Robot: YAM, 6 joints.
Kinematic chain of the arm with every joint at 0, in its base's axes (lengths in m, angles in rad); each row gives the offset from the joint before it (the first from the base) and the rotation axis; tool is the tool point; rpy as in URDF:
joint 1: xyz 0 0 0.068 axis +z
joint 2: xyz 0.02 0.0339 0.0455 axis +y
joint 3: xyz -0.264 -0.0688 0 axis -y
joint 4: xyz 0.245 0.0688 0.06 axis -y
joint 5: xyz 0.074 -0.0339 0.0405 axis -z
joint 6: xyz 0.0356 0 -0.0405 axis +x
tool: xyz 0 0 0 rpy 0 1.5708 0
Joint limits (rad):
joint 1: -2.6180..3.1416
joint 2: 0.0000..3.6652
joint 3: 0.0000..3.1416
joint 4: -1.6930..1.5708
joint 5: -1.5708..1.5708
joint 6: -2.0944..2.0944
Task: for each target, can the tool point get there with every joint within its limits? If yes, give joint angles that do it. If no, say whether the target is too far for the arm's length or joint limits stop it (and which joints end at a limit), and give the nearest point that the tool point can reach.
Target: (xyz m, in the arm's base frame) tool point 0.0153 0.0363 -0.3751
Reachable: no: joint limits stop it (at a limit: joint 2) | nearest point 0.0254 0.0604 -0.3306 | short by 0.052 m
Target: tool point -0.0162 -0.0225 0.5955
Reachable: yes | joints -1.2819 0.7688 1.4688 0.4893 0.6650 -1.3071
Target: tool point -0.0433 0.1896 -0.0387
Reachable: yes | joints 1.6435 2.5884 0.9061 -1.0111 -0.9722 -1.0067
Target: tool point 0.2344 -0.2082 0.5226
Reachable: yes | joints -0.7178 1.6064 2.1459 -0.8363 0.0754 -1.5902
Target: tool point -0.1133 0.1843 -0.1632
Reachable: yes | joints 2.1128 2.9751 0.6863 1.2120 -0.0566 0.4921
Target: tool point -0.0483 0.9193 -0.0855
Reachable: no: too far | nearest point -0.0331 0.6302 -0.0215 | short by 0.296 m
